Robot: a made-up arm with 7 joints. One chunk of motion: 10 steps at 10 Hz.
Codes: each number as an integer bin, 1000 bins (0 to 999) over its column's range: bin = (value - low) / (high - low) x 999, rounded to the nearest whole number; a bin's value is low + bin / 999 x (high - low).
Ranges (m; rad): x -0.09..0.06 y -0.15..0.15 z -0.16..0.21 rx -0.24..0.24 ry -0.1..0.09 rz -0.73..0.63
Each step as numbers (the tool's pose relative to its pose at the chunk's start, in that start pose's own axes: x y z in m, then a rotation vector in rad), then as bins.
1 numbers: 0.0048 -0.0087 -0.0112 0.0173 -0.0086 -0.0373
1 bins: 631 471 402 536 481 509
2 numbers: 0.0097 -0.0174 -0.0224 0.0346 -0.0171 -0.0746
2 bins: 664 442 372 572 436 481
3 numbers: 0.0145 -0.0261 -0.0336 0.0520 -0.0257 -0.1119
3 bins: 696 413 341 608 391 454
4 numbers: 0.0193 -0.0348 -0.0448 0.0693 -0.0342 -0.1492
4 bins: 728 384 311 644 346 427
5 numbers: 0.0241 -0.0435 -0.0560 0.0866 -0.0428 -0.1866
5 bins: 760 355 281 680 301 399
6 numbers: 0.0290 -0.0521 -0.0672 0.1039 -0.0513 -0.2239
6 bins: 793 326 251 716 256 372
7 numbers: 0.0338 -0.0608 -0.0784 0.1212 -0.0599 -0.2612
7 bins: 825 297 220 752 211 344
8 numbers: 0.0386 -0.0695 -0.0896 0.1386 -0.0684 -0.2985
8 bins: 856 268 190 788 166 317
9 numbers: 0.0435 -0.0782 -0.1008 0.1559 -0.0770 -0.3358
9 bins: 889 239 160 824 121 290
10 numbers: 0.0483 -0.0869 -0.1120 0.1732 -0.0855 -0.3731
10 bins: 921 210 130 860 76 262
